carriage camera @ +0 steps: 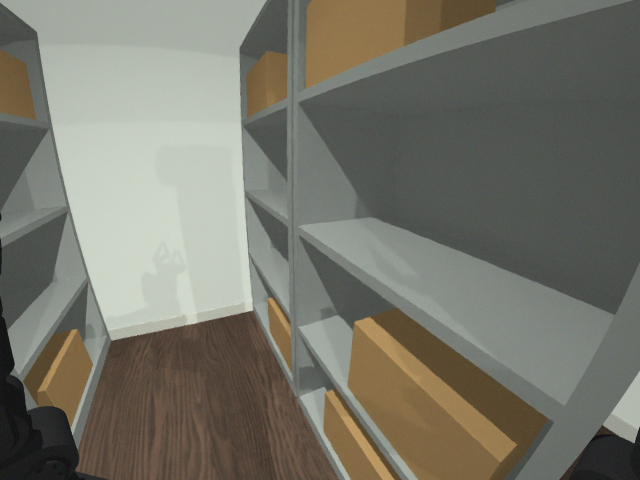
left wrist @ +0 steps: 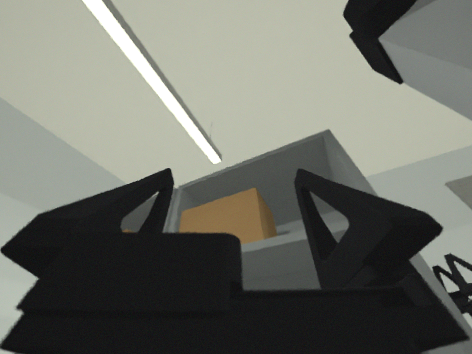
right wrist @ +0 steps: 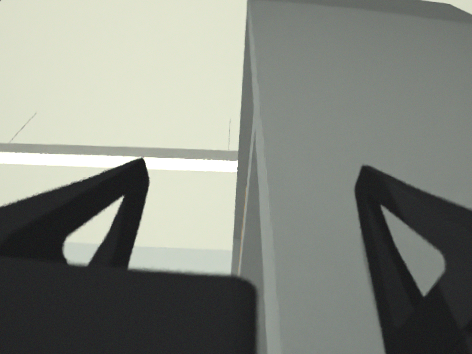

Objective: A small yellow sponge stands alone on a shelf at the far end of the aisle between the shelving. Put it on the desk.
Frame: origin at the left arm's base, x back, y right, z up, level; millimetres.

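Seen in the pictures: left gripper, between the fingertips: [left wrist: 234, 175]; right gripper, between the fingertips: [left wrist: 440, 260] [right wrist: 251, 173].
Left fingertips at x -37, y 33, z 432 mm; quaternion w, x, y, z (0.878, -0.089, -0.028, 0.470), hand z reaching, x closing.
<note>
Offsets run from my left fingertips to a thing's middle.
The yellow sponge and the desk do not show in any view. The right shelving [carriage camera: 293, 206] [left wrist: 325, 137] stands close along the aisle in the carriage view, and the left shelving [carriage camera: 77, 242] stands across from it. My left gripper [left wrist: 234, 175] is open and empty, pointing upward, with shelving behind it. My right gripper [right wrist: 251, 173] is open and empty, with a grey shelving side panel [right wrist: 320, 125] behind its fingers.
Large cardboard boxes {dz +303, dx -656, dy +434 mm} [carriage camera: 356, 41] [left wrist: 222, 217] stand on upper shelves, and more boxes {dz -612, dx -350, dy +607 mm} [carriage camera: 423, 392] {dz -1069, dx -549, dy -1110 mm} [carriage camera: 67, 372] stand on lower ones. A white wall [carriage camera: 118, 206] closes the aisle's end. The right shelving's near upright [carriage camera: 594, 392] is close at the right.
</note>
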